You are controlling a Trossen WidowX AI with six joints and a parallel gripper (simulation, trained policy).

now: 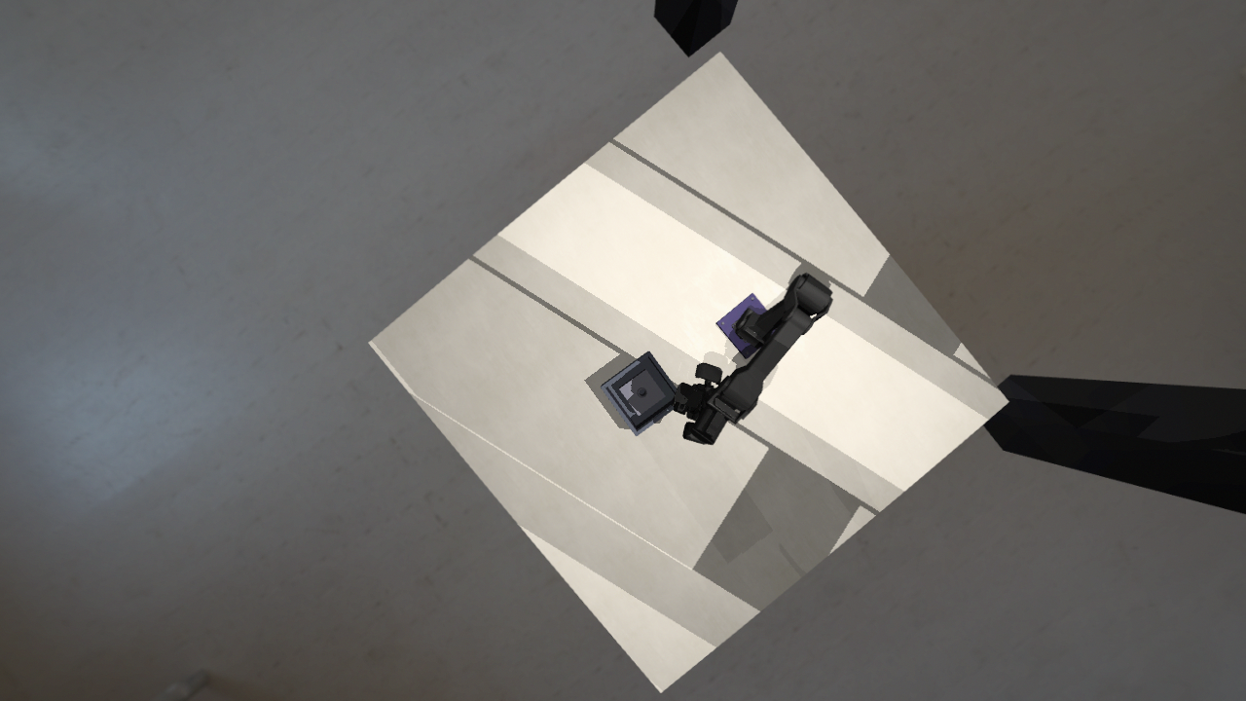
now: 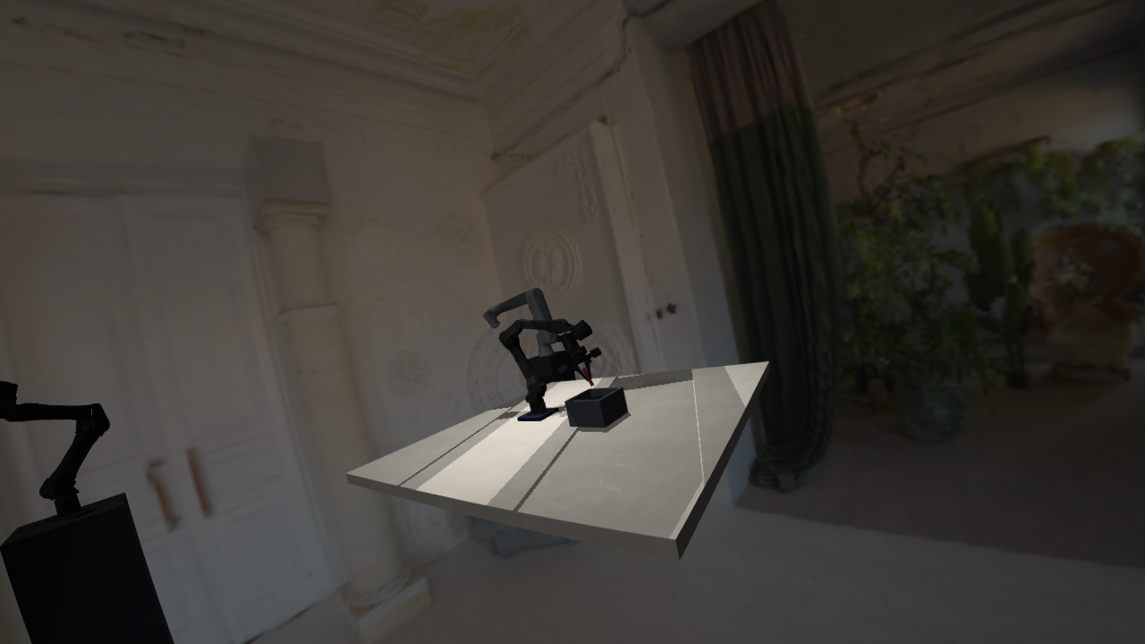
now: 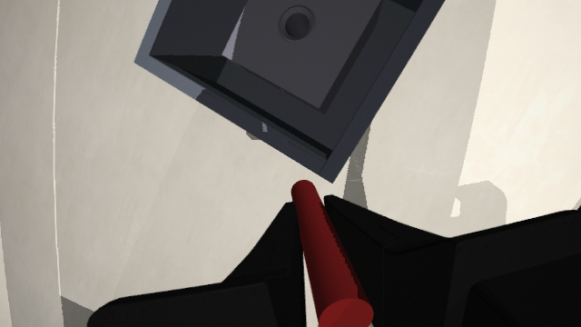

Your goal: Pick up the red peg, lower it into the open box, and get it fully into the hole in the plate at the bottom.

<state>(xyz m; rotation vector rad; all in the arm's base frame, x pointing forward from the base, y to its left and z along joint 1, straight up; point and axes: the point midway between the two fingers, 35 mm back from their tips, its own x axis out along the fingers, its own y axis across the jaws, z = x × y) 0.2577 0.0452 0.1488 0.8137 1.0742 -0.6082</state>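
Right now the dark box is 70 mm ahead of my gripper tip, 90 mm to the right of it and 100 mm below it. Round my gripper tip: red peg: 10 mm behind, 10 mm above.
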